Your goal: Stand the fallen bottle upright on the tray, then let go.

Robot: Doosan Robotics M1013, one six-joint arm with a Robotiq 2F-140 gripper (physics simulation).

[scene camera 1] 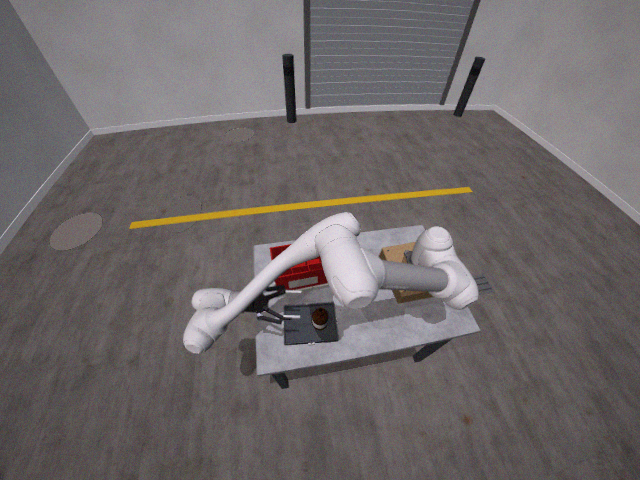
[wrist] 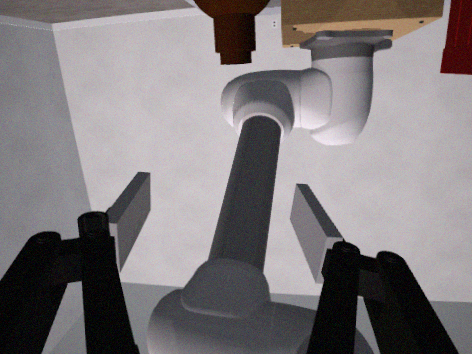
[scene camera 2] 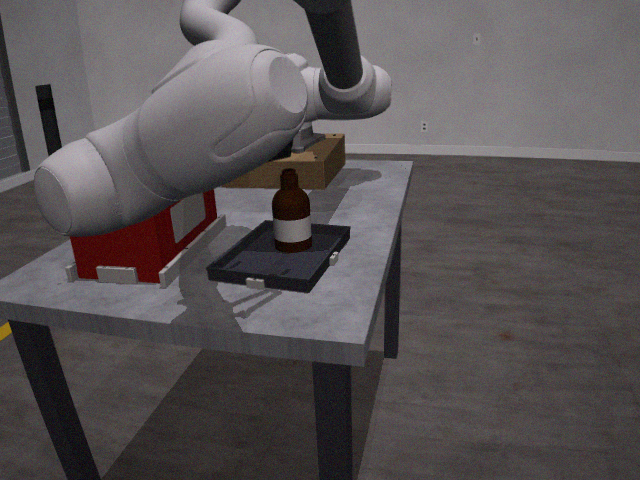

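Seen in the pictures: gripper, fingertip midpoint: [scene camera 1: 300, 304] [wrist: 222, 196]; arm's base, link origin: [scene camera 1: 422, 264] [wrist: 342, 37].
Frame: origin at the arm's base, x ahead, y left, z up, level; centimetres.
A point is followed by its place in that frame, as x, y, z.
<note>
The brown bottle with a white label [scene camera 1: 319, 318] {55.1, 32.9, 2.6} [scene camera 2: 292, 230] {57.9, 32.4, -4.2} [wrist: 235, 37] {56.4, 30.6, 4.7} stands upright on the dark tray [scene camera 1: 310, 339] {58.9, 38.9, -8.8} [scene camera 2: 286, 283] {71.3, 38.2, -8.1}, towards its far side in scene camera 2. In the wrist view its neck and shoulder show upside down at the top edge. My gripper [scene camera 1: 296, 304] {63.0, 32.4, 15.1} [wrist: 222, 196] {63.0, 32.4, 15.1} is open with nothing between its fingers. It is tilted sideways, beside and above the tray's left part in scene camera 1, apart from the bottle. In scene camera 2 the gripper is hidden behind the arm's white wrist.
A red crate [scene camera 1: 312, 269] {59.8, 2.5, -4.7} [scene camera 2: 118, 253] {79.3, 8.3, -3.9} [wrist: 457, 55] {54.0, 10.1, 6.5} stands on the table [scene camera 1: 361, 343] {34.7, 39.8, -9.4} [scene camera 2: 118, 305] {86.7, 14.5, -9.4} beside the tray, partly hidden by the arm. Low light-coloured strips edge the crate. The arm's base sits on a wooden block [scene camera 1: 393, 254] {15.0, -7.1, -1.0} [scene camera 2: 299, 174] {15.8, 11.8, -5.2} [wrist: 320, 10] {16.0, 11.0, -3.7} farther along the table.
</note>
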